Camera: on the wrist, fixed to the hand. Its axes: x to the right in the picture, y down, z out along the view.
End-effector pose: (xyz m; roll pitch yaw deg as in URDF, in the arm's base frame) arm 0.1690 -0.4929 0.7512 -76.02 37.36 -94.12
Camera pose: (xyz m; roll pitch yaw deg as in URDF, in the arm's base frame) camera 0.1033 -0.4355 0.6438 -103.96 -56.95 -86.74
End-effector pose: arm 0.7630 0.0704 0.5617 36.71 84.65 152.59
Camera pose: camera 0.7157 -0.0571 0.5366 -93.01 -2.79 43.56
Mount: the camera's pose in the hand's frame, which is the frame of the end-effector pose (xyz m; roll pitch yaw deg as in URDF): 0.0234 0.0969 -0.0959 -6.62 -17.95 -94.75
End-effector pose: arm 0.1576 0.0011 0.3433 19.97 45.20 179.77
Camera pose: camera 0.1811 -0.1228 0.2865 -53.29 -1.83 85.19
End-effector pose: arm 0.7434 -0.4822 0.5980 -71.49 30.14 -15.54
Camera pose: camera 0.6876 -0.5291 0.4805 -97.08 -64.37 -16.70
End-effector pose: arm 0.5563 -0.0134 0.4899 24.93 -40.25 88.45
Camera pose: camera 0.4293 0.0377 0.4698 31.96 8.20 -0.54
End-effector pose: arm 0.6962 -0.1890 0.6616 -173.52 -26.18 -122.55
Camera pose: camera 0.6146 -0.1177 0.7476 146.08 12.33 -33.56
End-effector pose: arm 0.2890 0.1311 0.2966 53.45 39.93 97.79
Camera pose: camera 0.1513 0.1438 0.2975 -55.30 23.12 -20.19
